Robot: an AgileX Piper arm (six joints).
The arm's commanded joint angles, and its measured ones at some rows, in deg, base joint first. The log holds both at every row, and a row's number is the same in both.
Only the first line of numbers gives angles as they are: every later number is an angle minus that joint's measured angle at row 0.
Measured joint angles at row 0:
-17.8 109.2 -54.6 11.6 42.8 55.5
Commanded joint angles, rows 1 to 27:
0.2 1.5 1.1 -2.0 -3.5 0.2
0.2 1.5 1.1 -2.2 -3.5 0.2
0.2 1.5 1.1 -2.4 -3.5 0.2
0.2 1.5 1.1 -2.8 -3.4 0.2
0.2 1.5 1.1 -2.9 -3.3 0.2
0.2 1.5 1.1 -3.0 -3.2 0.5
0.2 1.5 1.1 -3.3 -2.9 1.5
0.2 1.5 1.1 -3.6 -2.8 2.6
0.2 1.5 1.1 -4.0 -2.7 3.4
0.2 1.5 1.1 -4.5 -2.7 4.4
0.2 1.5 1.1 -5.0 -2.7 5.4
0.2 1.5 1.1 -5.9 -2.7 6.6
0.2 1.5 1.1 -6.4 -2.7 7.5
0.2 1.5 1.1 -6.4 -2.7 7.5
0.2 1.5 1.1 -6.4 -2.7 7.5
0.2 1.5 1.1 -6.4 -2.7 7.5
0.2 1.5 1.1 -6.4 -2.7 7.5
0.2 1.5 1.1 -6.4 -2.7 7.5
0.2 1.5 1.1 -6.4 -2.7 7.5
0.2 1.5 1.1 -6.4 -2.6 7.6
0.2 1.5 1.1 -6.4 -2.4 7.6
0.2 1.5 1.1 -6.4 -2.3 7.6
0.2 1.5 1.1 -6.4 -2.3 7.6
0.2 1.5 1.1 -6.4 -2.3 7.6
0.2 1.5 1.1 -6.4 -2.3 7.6
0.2 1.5 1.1 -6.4 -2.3 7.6
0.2 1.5 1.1 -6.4 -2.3 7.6
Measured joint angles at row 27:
0.4 -0.1 0.0 -2.5 -0.3 7.4
